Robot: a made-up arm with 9 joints. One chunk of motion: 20 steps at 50 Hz.
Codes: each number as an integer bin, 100 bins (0 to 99) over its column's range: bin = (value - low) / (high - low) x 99, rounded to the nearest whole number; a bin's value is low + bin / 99 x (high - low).
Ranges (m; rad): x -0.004..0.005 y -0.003..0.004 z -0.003..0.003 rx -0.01..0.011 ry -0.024..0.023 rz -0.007..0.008
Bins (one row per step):
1: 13 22 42 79 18 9
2: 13 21 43 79 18 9
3: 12 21 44 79 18 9
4: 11 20 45 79 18 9
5: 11 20 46 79 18 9
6: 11 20 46 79 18 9
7: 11 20 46 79 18 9
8: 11 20 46 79 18 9
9: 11 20 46 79 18 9
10: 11 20 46 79 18 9
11: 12 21 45 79 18 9
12: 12 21 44 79 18 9
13: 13 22 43 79 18 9
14: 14 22 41 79 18 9
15: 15 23 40 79 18 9
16: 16 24 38 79 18 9
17: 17 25 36 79 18 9
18: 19 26 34 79 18 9
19: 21 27 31 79 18 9
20: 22 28 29 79 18 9
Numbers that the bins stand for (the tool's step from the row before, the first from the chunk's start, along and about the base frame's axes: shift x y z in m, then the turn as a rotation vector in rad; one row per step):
1: -0.00282 -0.00144 -0.00045 0.00676 -0.01545 -0.00564
2: -0.00282 -0.00152 -0.00039 0.00676 -0.01545 -0.00564
3: -0.00291 -0.00152 -0.00033 0.00676 -0.01545 -0.00564
4: -0.00300 -0.00159 -0.00027 0.00676 -0.01545 -0.00564
5: -0.00300 -0.00159 -0.00021 0.00676 -0.01545 -0.00564
6: -0.00300 -0.00159 -0.00021 0.00676 -0.01545 -0.00564
7: -0.00300 -0.00159 -0.00021 0.00676 -0.01545 -0.00564
8: -0.00300 -0.00159 -0.00021 0.00676 -0.01545 -0.00564
9: -0.00300 -0.00159 -0.00021 0.00676 -0.01545 -0.00564
10: -0.00300 -0.00159 -0.00021 0.00676 -0.01545 -0.00564
11: -0.00291 -0.00152 -0.00027 0.00676 -0.01545 -0.00564
12: -0.00291 -0.00152 -0.00033 0.00676 -0.01545 -0.00564
13: -0.00282 -0.00144 -0.00039 0.00676 -0.01545 -0.00564
14: -0.00273 -0.00144 -0.00052 0.00676 -0.01545 -0.00564
15: -0.00264 -0.00137 -0.00058 0.00676 -0.01545 -0.00564
16: -0.00255 -0.00130 -0.00070 0.00676 -0.01545 -0.00564
17: -0.00245 -0.00123 -0.00082 0.00676 -0.01545 -0.00564
18: -0.00227 -0.00116 -0.00094 0.00676 -0.01545 -0.00564
19: -0.00209 -0.00109 -0.00112 0.00676 -0.01545 -0.00564
20: -0.00200 -0.00102 -0.00124 0.00676 -0.01545 -0.00564

